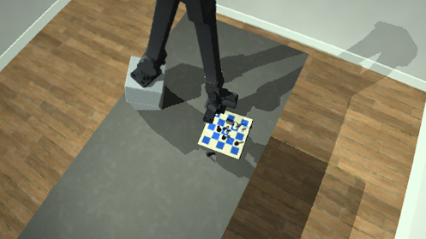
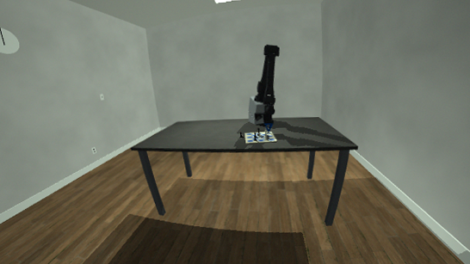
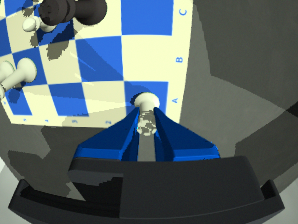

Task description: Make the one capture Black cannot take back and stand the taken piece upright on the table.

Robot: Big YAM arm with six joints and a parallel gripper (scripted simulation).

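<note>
The white piece is right at my hand. Round my hand: black piece 200 mm to the right, 100 mm ahead, 10 mm below; cream chessboard 100 mm ahead, 50 mm to the right, 30 mm below.
</note>
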